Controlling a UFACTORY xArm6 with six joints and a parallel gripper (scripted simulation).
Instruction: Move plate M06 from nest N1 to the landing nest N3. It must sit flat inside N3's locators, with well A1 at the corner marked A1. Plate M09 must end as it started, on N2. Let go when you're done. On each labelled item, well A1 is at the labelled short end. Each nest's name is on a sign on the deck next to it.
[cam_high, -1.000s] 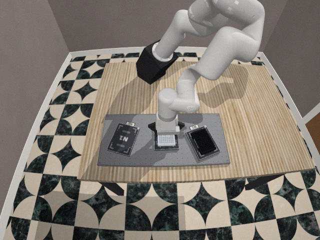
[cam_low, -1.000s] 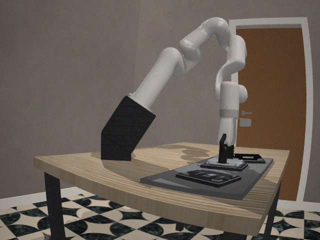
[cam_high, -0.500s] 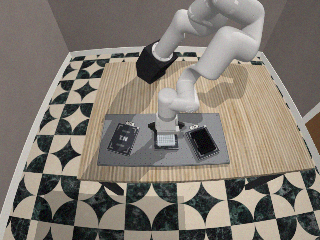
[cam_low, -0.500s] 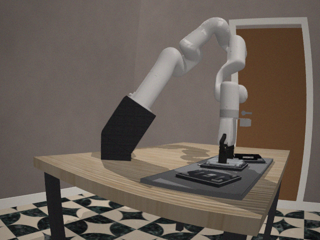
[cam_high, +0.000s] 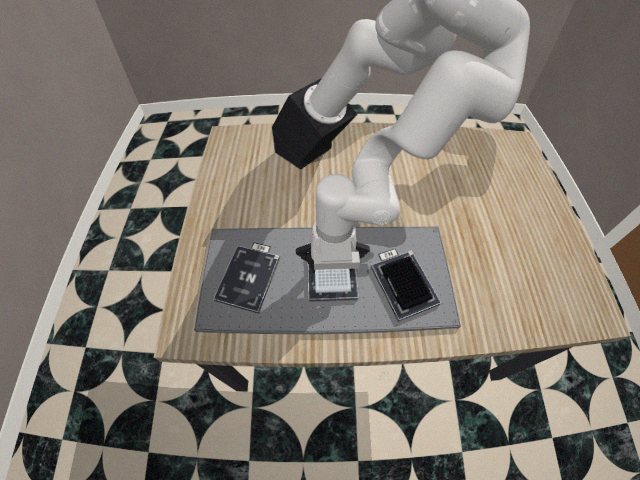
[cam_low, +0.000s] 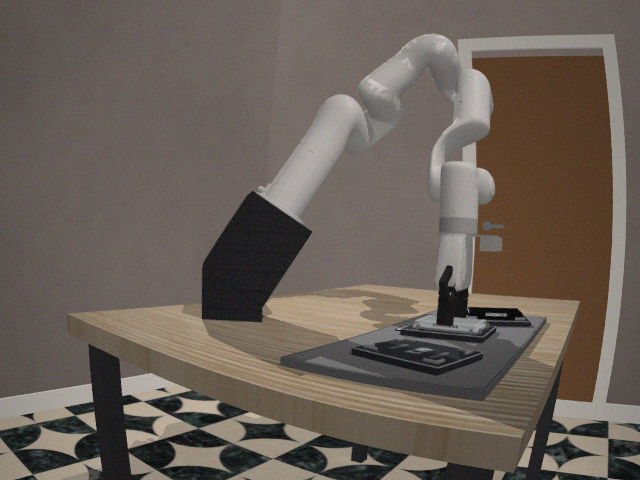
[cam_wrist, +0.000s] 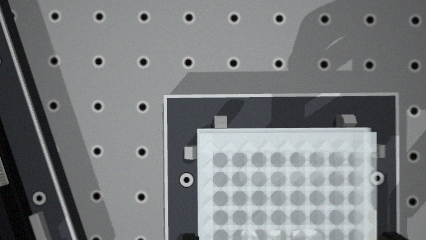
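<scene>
Now: the well plate M06 2 cm below my hand. Also, from my hand: nest N3 (3 cm below); then black plate M09 (1 cm ahead, 19 cm to the left, 1 cm below); then nest N1 (6 cm ahead, 21 cm to the right, 3 cm below).
</scene>
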